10 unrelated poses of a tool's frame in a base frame.
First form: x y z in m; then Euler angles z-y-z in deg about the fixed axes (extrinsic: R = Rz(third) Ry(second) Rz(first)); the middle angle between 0 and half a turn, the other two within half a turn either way.
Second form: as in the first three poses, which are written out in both.
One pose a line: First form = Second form
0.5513 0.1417 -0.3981 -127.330 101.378 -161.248 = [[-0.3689 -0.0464 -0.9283], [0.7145 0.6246 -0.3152], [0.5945 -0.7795 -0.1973]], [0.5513 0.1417 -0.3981]
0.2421 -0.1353 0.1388 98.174 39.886 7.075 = [[-0.2302 -0.7362 0.6364], [0.9689 -0.2346 0.0790], [0.0912 0.6347 0.7673]], [0.2421 -0.1353 0.1388]
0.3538 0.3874 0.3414 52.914 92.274 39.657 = [[-0.5275 -0.3605 0.7693], [0.5989 0.4844 0.6377], [-0.6025 0.7971 -0.0397]], [0.3538 0.3874 0.3414]
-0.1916 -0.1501 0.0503 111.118 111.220 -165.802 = [[0.1024 -0.4157 -0.9037], [-0.9363 0.2665 -0.2286], [0.3359 0.8696 -0.3619]], [-0.1916 -0.1501 0.0503]
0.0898 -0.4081 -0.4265 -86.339 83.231 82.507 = [[0.9904 -0.0480 0.1295], [-0.1227 0.1249 0.9845], [-0.0634 -0.9910 0.1179]], [0.0898 -0.4081 -0.4265]
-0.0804 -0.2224 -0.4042 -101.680 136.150 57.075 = [[0.9014 -0.2139 0.3766], [-0.4097 -0.7028 0.5815], [0.1402 -0.6784 -0.7212]], [-0.0804 -0.2224 -0.4042]
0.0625 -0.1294 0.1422 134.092 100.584 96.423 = [[-0.7280 0.6767 -0.1100], [0.0467 0.2089 0.9768], [0.6840 0.7060 -0.1837]], [0.0625 -0.1294 0.1422]
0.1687 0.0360 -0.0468 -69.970 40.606 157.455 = [[0.1201 -0.7901 -0.6011], [0.9674 -0.0429 0.2495], [-0.2229 -0.6115 0.7592]], [0.1687 0.0360 -0.0468]
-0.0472 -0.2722 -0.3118 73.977 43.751 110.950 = [[-0.9689 -0.0095 -0.2473], [-0.1575 -0.7471 0.6458], [-0.1909 0.6647 0.7224]], [-0.0472 -0.2722 -0.3118]
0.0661 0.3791 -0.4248 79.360 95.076 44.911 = [[-0.7054 -0.0688 0.7054], [0.6845 0.1922 0.7032], [-0.1839 0.9790 -0.0885]], [0.0661 0.3791 -0.4248]
